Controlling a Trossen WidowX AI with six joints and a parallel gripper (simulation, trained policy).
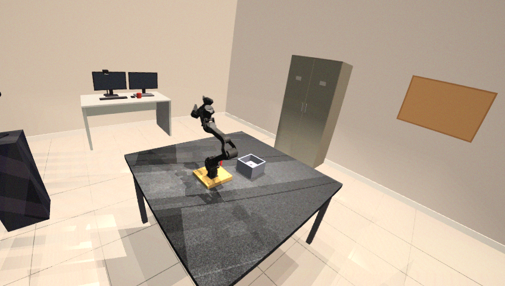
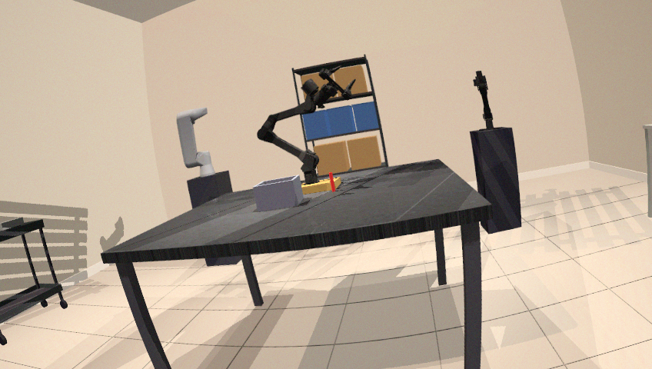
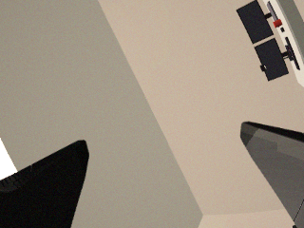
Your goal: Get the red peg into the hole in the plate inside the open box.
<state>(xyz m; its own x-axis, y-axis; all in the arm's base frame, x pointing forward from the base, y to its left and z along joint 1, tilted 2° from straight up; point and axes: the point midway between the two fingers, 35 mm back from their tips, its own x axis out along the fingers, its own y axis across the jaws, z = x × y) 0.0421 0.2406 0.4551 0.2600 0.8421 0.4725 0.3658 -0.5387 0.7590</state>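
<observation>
The red peg is 47 cm below my gripper tip, 14 cm to the right of it and 13 cm ahead of it. From my gripper tip the other things lie so: grey box (48 cm below, 34 cm to the right, 28 cm ahead); then pale plate (46 cm below, 34 cm to the right, 28 cm ahead).
</observation>
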